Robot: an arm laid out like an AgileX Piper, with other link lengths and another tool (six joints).
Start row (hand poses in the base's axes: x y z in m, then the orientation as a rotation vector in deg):
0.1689, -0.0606, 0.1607, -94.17, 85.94, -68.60
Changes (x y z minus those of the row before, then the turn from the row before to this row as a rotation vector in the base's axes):
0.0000, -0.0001, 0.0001, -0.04, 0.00, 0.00
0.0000, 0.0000, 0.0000, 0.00, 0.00, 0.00
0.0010, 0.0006, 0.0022, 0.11, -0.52, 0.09
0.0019, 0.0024, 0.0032, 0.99, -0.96, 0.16
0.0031, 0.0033, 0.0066, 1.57, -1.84, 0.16
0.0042, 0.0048, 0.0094, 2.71, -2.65, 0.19
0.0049, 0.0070, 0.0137, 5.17, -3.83, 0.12
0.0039, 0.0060, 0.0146, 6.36, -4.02, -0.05
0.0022, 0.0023, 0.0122, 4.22, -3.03, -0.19
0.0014, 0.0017, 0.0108, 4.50, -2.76, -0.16
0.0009, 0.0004, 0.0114, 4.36, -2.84, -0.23
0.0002, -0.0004, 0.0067, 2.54, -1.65, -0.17
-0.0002, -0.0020, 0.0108, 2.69, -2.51, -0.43
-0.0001, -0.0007, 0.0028, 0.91, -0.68, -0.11
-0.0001, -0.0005, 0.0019, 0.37, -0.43, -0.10
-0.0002, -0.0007, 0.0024, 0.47, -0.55, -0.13
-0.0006, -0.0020, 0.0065, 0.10, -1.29, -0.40
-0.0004, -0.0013, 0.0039, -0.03, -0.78, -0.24
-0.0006, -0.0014, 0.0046, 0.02, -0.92, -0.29
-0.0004, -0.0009, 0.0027, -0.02, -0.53, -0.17
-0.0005, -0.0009, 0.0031, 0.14, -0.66, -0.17
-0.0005, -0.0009, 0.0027, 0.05, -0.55, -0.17
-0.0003, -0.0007, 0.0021, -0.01, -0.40, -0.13
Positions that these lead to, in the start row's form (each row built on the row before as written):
0.1689, -0.0607, 0.1608, -94.20, 85.93, -68.64
0.1689, -0.0607, 0.1608, -94.20, 85.93, -68.64
0.1699, -0.0601, 0.1630, -93.75, 85.56, -68.83
0.1718, -0.0577, 0.1662, -92.40, 85.18, -68.44
0.1749, -0.0544, 0.1728, -89.95, 84.45, -68.07
0.1791, -0.0496, 0.1822, -86.12, 83.58, -67.13
0.1840, -0.0426, 0.1959, -79.71, 82.82, -64.69
0.1879, -0.0366, 0.2105, -72.32, 82.32, -61.37
0.1901, -0.0343, 0.2227, -67.12, 81.70, -59.42
0.1915, -0.0326, 0.2335, -61.96, 81.26, -57.06
0.1924, -0.0322, 0.2449, -56.85, 80.64, -54.87
0.1926, -0.0326, 0.2516, -53.87, 80.26, -53.61
0.1924, -0.0346, 0.2624, -50.14, 79.32, -52.71
0.1923, -0.0353, 0.2652, -49.00, 79.12, -52.32
0.1922, -0.0358, 0.2671, -48.42, 78.93, -52.25
0.1920, -0.0365, 0.2695, -47.68, 78.69, -52.16
0.1914, -0.0385, 0.2760, -46.64, 77.82, -52.78
0.1910, -0.0398, 0.2799, -46.08, 77.26, -53.22
0.1904, -0.0412, 0.2845, -45.37, 76.62, -53.70
0.1900, -0.0421, 0.2872, -44.98, 76.24, -54.00
0.1895, -0.0430, 0.2903, -44.40, 75.81, -54.22
0.1890, -0.0439, 0.2930, -43.95, 75.44, -54.47
0.1887, -0.0446, 0.2951, -43.65, 75.15, -54.69

